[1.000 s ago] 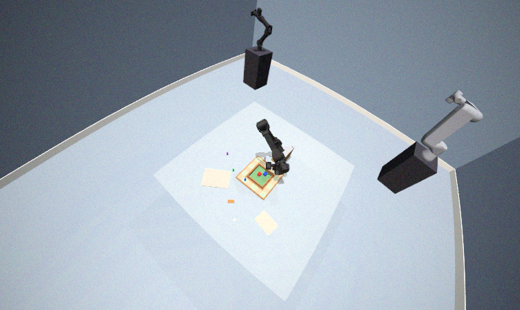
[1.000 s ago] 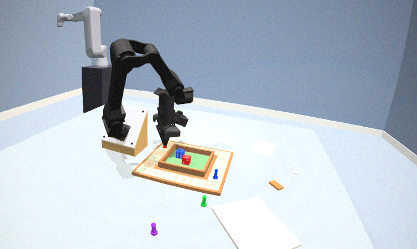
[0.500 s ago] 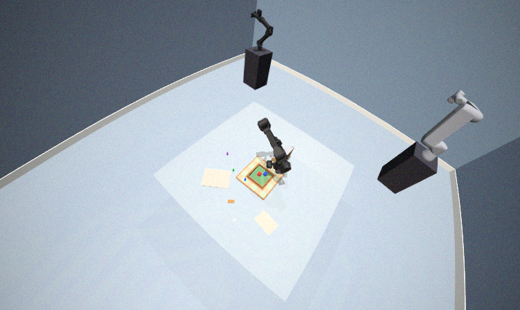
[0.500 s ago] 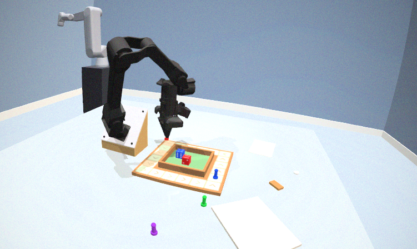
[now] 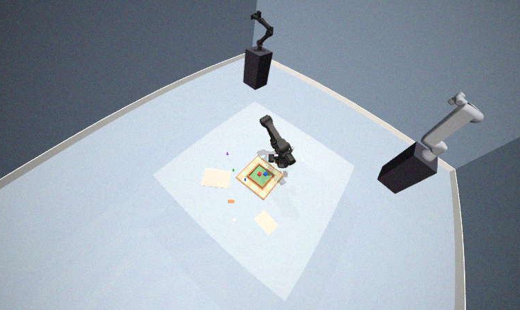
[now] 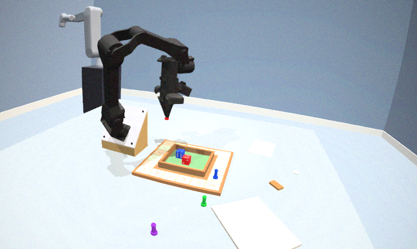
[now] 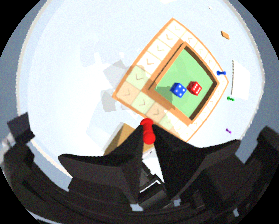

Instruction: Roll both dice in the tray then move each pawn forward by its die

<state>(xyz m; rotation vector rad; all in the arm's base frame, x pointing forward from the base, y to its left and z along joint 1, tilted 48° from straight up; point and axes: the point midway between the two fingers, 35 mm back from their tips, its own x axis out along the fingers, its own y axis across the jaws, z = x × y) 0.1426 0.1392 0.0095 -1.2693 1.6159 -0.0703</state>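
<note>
Now: the blue pawn 230 mm ahead of my gripper tip, 120 mm to the right of it and 110 mm below it. Also, from my gripper tip: green pawn (240 mm ahead, 250 mm to the right, 120 mm below); red pawn (10 mm above); green tray floor (120 mm ahead, 60 mm to the right, 130 mm below).
</note>
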